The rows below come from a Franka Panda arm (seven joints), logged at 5 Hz.
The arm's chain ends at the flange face. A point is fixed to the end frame.
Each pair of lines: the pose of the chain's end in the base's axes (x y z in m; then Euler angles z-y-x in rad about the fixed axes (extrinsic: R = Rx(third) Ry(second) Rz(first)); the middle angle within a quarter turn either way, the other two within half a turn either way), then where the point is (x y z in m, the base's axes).
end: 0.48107 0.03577 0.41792 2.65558 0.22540 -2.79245
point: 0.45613 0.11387 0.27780
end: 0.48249 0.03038 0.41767 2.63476 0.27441 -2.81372
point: 0.46484 0.10468 0.27441
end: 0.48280 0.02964 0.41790 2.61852 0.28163 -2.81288
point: 0.46593 0.10321 0.27417
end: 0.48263 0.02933 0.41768 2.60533 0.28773 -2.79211
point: 0.46645 0.10518 0.27506
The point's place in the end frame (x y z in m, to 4 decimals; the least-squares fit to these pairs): 0.0409 0.0504 0.1488
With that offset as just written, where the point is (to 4 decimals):
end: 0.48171 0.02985 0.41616 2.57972 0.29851 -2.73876
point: 0.4667 0.1119 0.2769
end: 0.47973 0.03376 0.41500 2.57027 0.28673 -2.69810
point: 0.4627 0.1208 0.2790
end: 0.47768 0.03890 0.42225 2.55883 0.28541 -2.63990
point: 0.4602 0.1331 0.2912
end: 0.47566 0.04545 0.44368 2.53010 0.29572 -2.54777
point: 0.4593 0.1500 0.3206
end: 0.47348 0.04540 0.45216 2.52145 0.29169 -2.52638
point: 0.4563 0.1521 0.3310
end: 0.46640 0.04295 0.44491 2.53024 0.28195 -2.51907
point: 0.4478 0.1509 0.3251
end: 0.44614 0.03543 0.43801 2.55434 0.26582 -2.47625
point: 0.4254 0.1493 0.3242
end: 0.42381 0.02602 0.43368 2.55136 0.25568 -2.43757
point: 0.4014 0.1439 0.3244
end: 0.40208 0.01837 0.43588 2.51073 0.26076 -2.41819
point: 0.3798 0.1367 0.3270
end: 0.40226 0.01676 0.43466 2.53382 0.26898 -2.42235
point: 0.3817 0.1357 0.3261
